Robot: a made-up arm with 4 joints.
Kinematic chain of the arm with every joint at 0, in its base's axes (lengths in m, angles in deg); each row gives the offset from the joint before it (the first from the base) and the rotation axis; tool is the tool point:
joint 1: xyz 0 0 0.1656 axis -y
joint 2: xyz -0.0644 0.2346 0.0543 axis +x
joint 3: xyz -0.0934 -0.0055 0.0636 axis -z
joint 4: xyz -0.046 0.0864 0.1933 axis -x
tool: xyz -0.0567 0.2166 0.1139
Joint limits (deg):
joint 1: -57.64..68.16
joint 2: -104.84..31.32
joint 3: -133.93..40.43
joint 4: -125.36..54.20
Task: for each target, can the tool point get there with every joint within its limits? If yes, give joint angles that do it. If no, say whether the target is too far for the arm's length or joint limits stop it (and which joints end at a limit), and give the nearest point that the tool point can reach.
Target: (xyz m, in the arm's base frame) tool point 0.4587 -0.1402 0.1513
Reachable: no: joint limits stop it (at a limit: joint 1, joint 2, joint 4) | nearest point 0.2844 -0.0084 0.3459 | short by 0.293 m
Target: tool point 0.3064 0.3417 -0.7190
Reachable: no: too far | nearest point 0.0966 0.4236 -0.2900 | short by 0.485 m
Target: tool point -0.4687 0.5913 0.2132
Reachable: yes | joints 53.22 -53.62 -52.37 -76.13
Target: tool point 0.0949 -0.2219 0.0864
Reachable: no: joint limits stop it (at a limit: joint 1, joint 2, joint 3, joint 4) | nearest point -0.1411 -0.0912 -0.1081 | short by 0.333 m
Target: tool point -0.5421 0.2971 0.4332
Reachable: yes | joints 42.75 20.91 10.55 -26.02
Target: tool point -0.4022 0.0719 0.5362
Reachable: yes | joints 29.87 6.56 -82.30 -84.82
